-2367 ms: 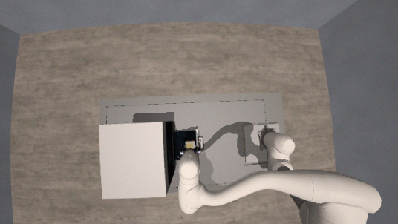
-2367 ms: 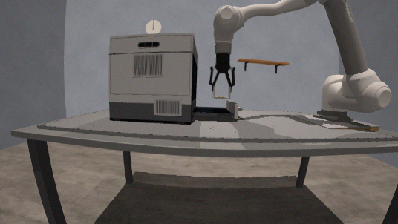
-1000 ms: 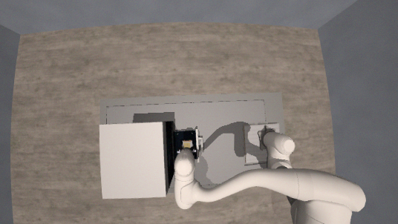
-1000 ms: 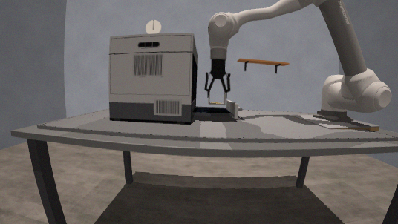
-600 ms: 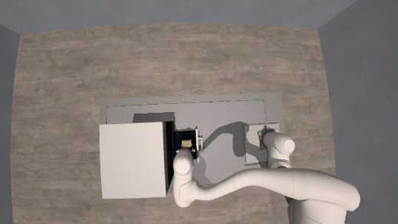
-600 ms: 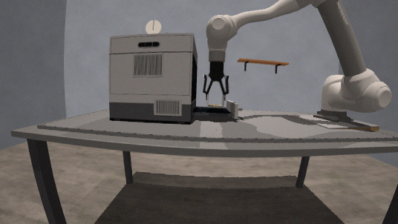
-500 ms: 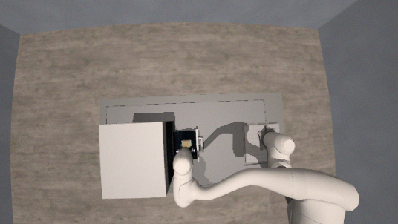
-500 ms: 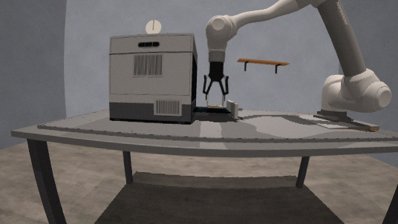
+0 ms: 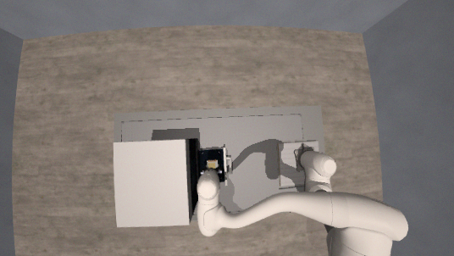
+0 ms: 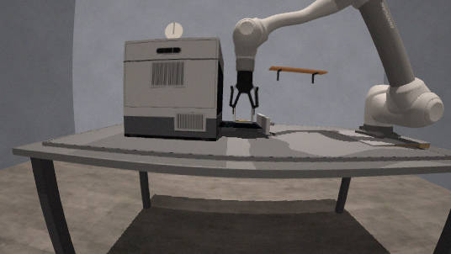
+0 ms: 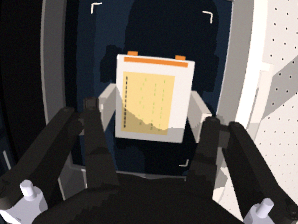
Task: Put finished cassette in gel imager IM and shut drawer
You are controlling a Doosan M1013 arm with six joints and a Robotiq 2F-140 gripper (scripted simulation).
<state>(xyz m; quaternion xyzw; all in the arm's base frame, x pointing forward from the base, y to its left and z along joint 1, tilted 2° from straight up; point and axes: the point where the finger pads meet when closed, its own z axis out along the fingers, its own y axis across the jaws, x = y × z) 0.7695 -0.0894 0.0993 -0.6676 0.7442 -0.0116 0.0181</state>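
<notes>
The finished cassette lies 10 mm to the right of my hand and 20 mm below it.
</notes>
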